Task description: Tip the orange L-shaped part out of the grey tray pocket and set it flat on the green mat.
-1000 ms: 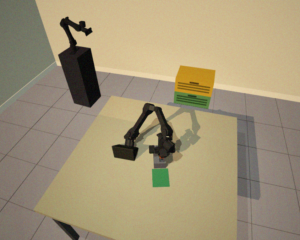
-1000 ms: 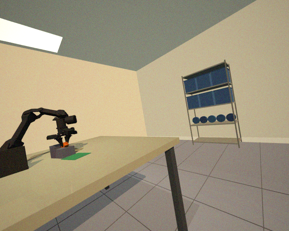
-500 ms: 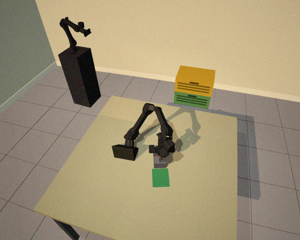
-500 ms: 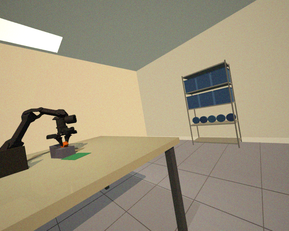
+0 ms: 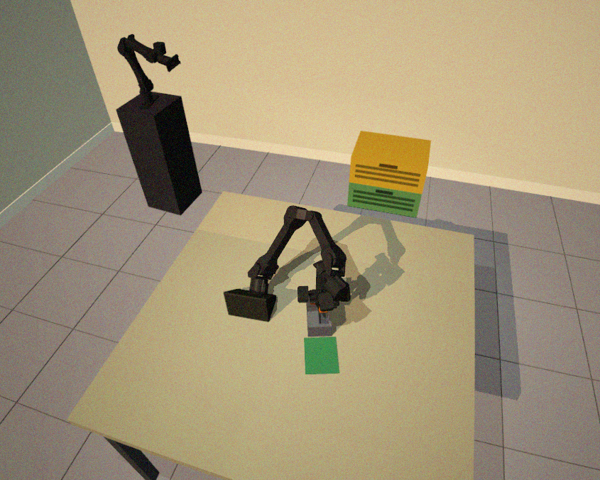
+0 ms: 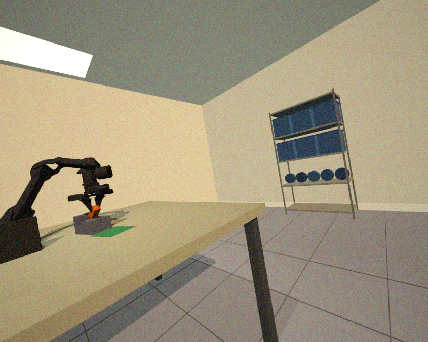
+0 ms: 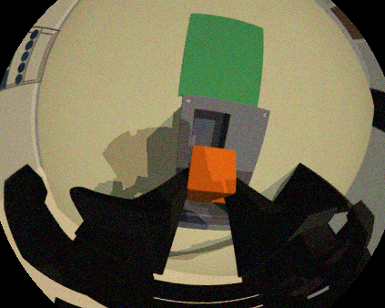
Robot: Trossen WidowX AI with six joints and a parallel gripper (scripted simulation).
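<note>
The green mat is 140 mm to the right of my gripper tip, 110 mm below it and 40 mm ahead of it. From my gripper tip the other things lie so: orange L-shaped part: 30 mm to the left, 30 mm below, 30 mm behind.
</note>
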